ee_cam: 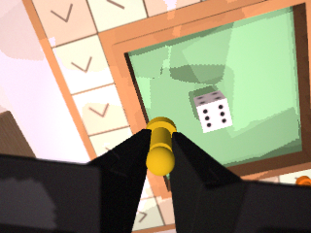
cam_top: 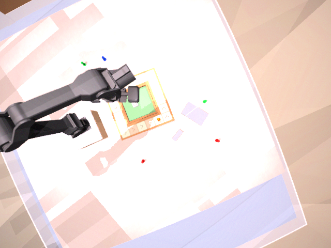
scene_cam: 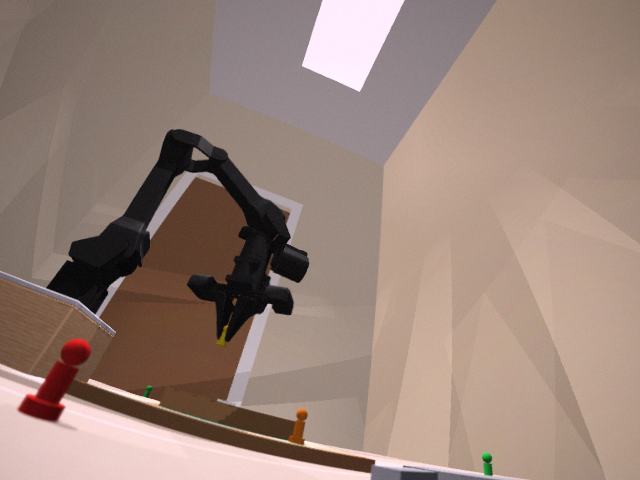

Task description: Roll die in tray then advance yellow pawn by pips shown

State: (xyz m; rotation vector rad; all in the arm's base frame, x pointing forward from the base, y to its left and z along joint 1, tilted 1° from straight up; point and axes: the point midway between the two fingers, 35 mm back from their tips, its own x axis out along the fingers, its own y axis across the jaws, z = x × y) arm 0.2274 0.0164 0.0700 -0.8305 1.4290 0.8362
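The white die lies 30 mm ahead of my gripper tip, 40 mm to the right of it and 100 mm below it. Round my gripper tip: orange pawn 100 mm ahead, 160 mm to the right, 100 mm below; then yellow pawn 10 mm above; then green tray 40 mm ahead, 40 mm to the right, 120 mm below.
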